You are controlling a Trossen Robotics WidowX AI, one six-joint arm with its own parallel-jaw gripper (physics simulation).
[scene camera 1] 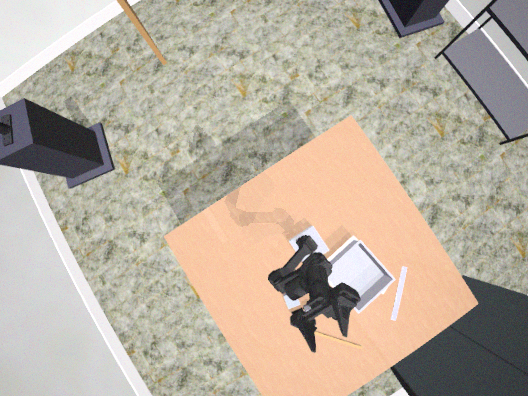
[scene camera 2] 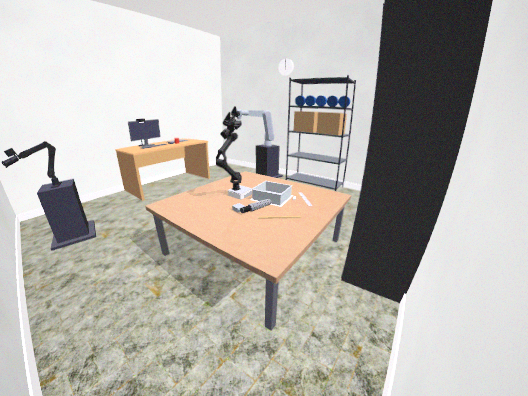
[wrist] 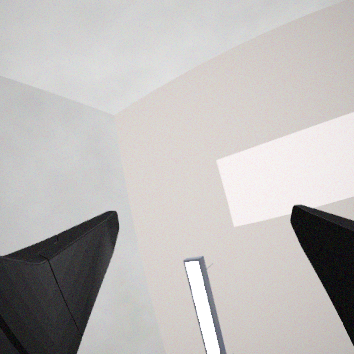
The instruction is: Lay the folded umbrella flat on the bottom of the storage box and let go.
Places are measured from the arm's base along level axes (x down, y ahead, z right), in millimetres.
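Pixels of known places: gripper, between the fingertips: (scene camera 1: 328, 345) (scene camera 2: 232, 108) (wrist: 206, 217); arm's base, origin of its link: (scene camera 1: 303, 243) (scene camera 2: 236, 189).
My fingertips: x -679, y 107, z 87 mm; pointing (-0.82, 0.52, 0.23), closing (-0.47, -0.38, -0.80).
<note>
For each thing: its top centre in the pictures, then the offset to it from my fingertips. Level surfaces: height alone.
- folded umbrella, centre of its top: (scene camera 2: 256, 202) dx +677, dy +235, dz -32 mm
- storage box, centre of its top: (scene camera 1: 359, 276) (scene camera 2: 272, 187) dx +639, dy +148, dz -287 mm
- table, height of its surface: dx +736 mm
- white strip, centre of its top: (scene camera 1: 399, 293) (scene camera 2: 305, 198) dx +734, dy +355, dz -485 mm
- thin yellowish stick, centre of its top: (scene camera 1: 336, 339) (scene camera 2: 279, 216) dx +724, dy +454, dz -65 mm
- small white block, centre of its top: (scene camera 1: 292, 300) (scene camera 2: 238, 205) dx +700, dy +158, dz +80 mm
The folded umbrella (scene camera 2: 259, 205), a grey ribbed roll with a black end, lies on the table in front of the storage box in scene camera 2; the arm mostly hides it in scene camera 1. The storage box (scene camera 1: 373, 293) (scene camera 2: 270, 196) is pale grey and open-topped. Its visible bottom is bare in scene camera 1, where the arm covers one side. My gripper (scene camera 1: 329, 343) (scene camera 2: 234, 112) (wrist: 206, 217) is open and empty, raised high above the table and pointing upward. The wrist view shows both black fingers wide apart against walls and ceiling.
On the table (scene camera 1: 320, 170) (scene camera 2: 225, 225) are a white strip (scene camera 1: 399, 294) (scene camera 2: 305, 199) beyond the box, a thin yellowish stick (scene camera 1: 340, 339) (scene camera 2: 280, 217) and a small white block (scene camera 2: 238, 207) by the umbrella's black end. The white arm base (scene camera 2: 240, 193) stands beside the box.
</note>
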